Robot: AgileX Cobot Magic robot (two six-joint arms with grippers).
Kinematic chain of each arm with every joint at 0, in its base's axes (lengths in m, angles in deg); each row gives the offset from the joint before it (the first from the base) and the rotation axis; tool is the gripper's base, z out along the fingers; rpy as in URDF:
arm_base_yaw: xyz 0 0 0.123 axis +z
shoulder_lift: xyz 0 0 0 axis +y
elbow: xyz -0.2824 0 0.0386 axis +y
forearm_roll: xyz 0.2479 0 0.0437 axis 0.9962 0 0.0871
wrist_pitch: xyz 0 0 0 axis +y
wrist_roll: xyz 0.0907 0 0.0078 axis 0.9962 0 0.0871
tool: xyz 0 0 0 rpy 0 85 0
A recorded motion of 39 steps. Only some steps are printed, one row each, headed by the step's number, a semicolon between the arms.
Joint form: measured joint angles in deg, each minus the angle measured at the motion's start. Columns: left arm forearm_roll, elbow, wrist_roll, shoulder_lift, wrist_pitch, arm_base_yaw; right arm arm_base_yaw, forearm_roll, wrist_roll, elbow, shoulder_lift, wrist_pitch.
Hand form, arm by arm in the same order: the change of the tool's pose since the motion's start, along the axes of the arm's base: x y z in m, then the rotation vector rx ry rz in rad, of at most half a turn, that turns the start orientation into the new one. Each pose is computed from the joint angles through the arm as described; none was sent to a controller.
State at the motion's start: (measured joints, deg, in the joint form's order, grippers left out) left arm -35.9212 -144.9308 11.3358 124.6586 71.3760 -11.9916; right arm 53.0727 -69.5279 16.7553 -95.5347 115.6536 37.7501
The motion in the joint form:
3: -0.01 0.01 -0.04 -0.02 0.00 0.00; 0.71 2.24 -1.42 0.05 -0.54 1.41
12: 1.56 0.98 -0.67 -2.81 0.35 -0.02; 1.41 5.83 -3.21 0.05 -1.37 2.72
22: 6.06 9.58 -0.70 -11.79 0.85 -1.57; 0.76 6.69 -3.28 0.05 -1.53 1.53
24: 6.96 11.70 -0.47 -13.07 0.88 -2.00; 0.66 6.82 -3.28 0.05 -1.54 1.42
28: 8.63 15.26 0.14 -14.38 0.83 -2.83; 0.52 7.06 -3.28 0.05 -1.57 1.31
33: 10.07 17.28 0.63 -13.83 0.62 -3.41; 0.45 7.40 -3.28 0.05 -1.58 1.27
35: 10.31 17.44 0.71 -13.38 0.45 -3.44; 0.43 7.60 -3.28 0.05 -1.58 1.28
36: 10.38 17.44 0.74 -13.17 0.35 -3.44; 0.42 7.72 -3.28 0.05 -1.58 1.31
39: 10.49 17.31 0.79 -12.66 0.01 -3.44; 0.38 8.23 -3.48 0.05 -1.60 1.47
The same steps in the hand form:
3: -0.0001 0.0000 0.0001 -0.0005 0.0003 0.0003; -0.0058 0.0006 0.0019 -0.0032 0.0206 -0.0093
12: -0.0123 0.0043 0.0163 0.0140 -0.0240 0.0150; -0.0127 0.0008 0.0050 0.0062 0.0562 -0.0185
22: -0.0499 0.0066 0.0400 0.0840 -0.0393 0.0194; -0.0098 -0.0012 0.0059 0.0259 0.0645 -0.0143
24: -0.0547 0.0057 0.0386 0.1034 -0.0308 0.0157; -0.0093 -0.0016 0.0059 0.0283 0.0659 -0.0149
28: -0.0585 0.0029 0.0299 0.1437 -0.0070 0.0056; -0.0086 -0.0023 0.0060 0.0321 0.0687 -0.0166
33: -0.0539 -0.0006 0.0155 0.1804 0.0219 -0.0011; -0.0084 -0.0026 0.0058 0.0361 0.0732 -0.0185
35: -0.0513 -0.0012 0.0114 0.1865 0.0280 -0.0003; -0.0084 -0.0027 0.0056 0.0380 0.0759 -0.0198
36: -0.0500 -0.0014 0.0099 0.1881 0.0295 0.0004; -0.0084 -0.0028 0.0055 0.0390 0.0776 -0.0209
39: -0.0471 -0.0020 0.0071 0.1897 0.0303 0.0028; -0.0084 -0.0032 0.0052 0.0401 0.0839 -0.0245

